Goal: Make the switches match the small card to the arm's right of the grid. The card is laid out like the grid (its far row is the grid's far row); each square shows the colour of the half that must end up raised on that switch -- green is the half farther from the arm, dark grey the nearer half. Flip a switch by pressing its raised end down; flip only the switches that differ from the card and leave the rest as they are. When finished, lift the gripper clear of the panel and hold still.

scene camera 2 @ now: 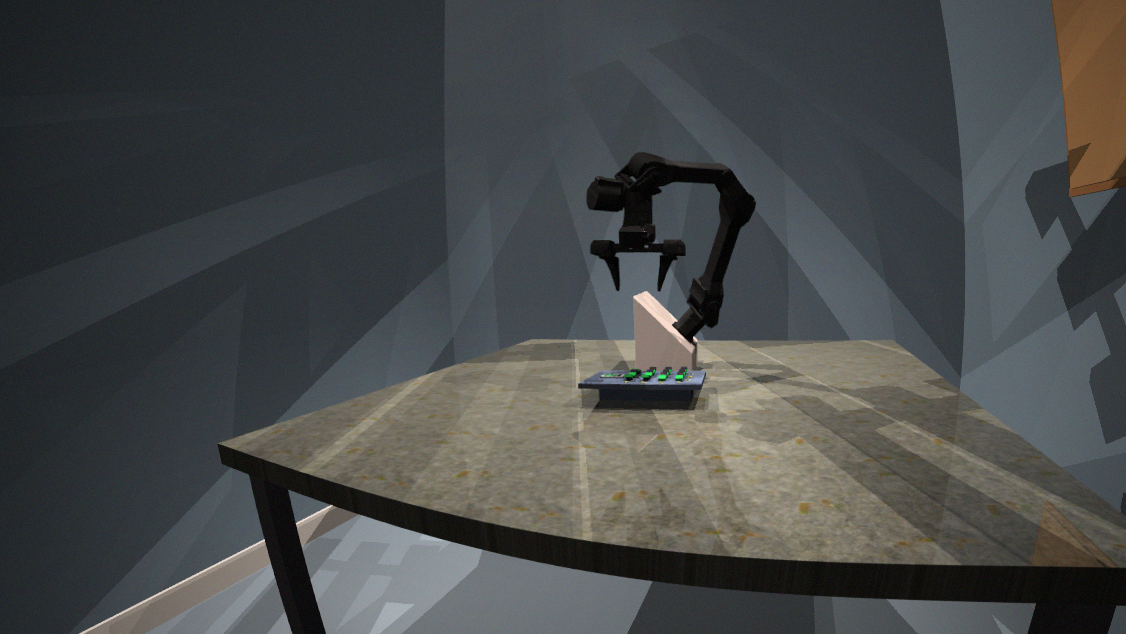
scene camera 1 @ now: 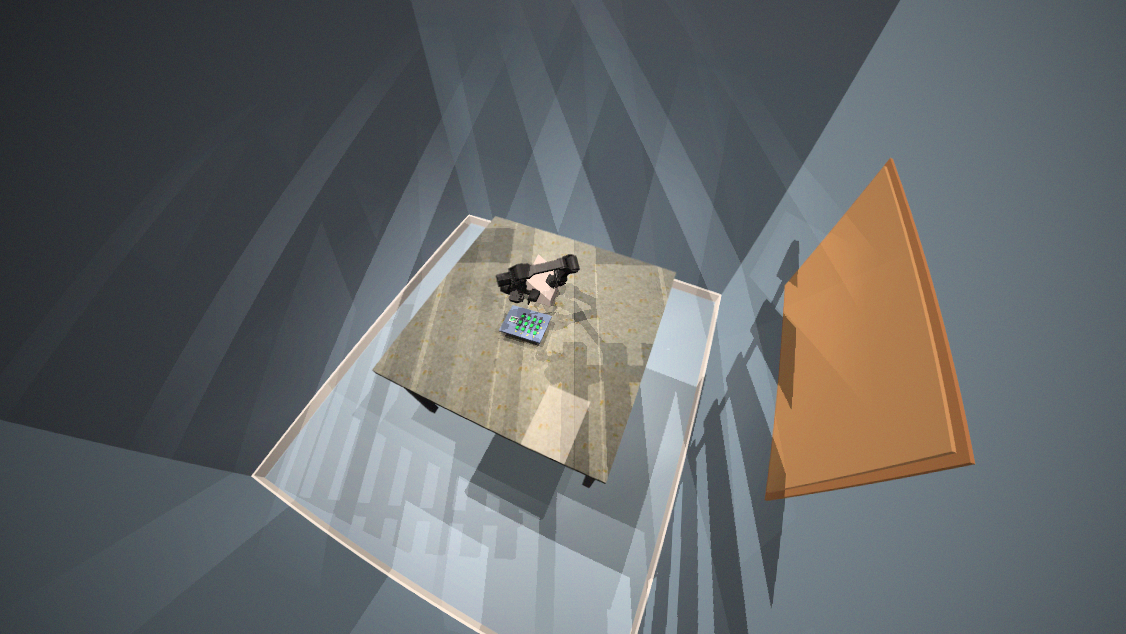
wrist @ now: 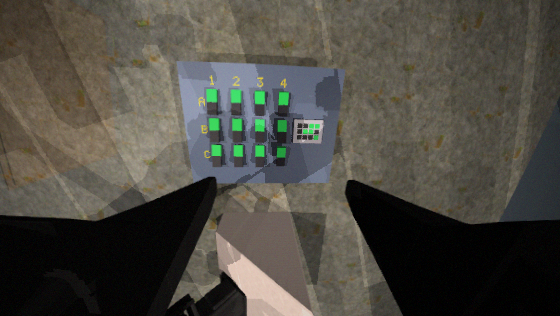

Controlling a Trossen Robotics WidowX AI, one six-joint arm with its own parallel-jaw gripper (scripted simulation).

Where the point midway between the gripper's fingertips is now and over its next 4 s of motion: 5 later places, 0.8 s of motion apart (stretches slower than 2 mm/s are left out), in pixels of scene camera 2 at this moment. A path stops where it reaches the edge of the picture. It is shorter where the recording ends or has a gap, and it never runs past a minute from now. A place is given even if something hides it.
The gripper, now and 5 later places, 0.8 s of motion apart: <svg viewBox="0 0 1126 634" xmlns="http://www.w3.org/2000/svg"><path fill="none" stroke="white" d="M638 291L665 357L665 368L665 370L665 371L656 340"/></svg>
